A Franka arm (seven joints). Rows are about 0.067 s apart.
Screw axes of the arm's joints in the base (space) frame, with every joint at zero. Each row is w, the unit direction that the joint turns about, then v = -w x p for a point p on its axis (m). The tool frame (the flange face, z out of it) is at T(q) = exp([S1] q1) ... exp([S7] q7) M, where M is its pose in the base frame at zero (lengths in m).
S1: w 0 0 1 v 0 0 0
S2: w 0 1 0 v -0.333 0 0
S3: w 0 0 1 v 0 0 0
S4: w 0 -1 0 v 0.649 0 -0.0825
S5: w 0 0 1 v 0 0 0
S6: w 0 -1 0 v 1.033 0 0
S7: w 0 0 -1 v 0 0.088 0
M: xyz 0.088 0 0.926 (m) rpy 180 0 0 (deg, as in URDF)
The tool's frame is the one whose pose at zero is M.
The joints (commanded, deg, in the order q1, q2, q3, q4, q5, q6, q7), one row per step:
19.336, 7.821, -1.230, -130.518, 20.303, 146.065, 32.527
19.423, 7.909, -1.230, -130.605, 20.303, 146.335, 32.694
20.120, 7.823, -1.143, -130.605, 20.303, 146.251, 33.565
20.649, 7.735, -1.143, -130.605, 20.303, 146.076, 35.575
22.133, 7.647, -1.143, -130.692, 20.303, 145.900, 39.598
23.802, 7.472, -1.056, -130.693, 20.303, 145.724, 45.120
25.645, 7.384, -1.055, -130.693, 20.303, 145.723, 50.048
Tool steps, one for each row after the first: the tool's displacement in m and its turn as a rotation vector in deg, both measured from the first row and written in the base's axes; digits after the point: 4 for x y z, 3 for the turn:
-0.0003, 0.0005, -0.0010, -0.028, -0.058, -0.136
-0.0027, 0.0076, -0.0003, 0.088, 0.148, -0.178
-0.0046, 0.0124, 0.0002, 0.288, 0.704, -1.555
-0.0101, 0.0255, 0.0001, 0.609, 1.817, -3.929
-0.0164, 0.0410, 0.0014, 1.090, 3.139, -7.481
-0.0232, 0.0570, 0.0023, 1.468, 4.241, -10.409

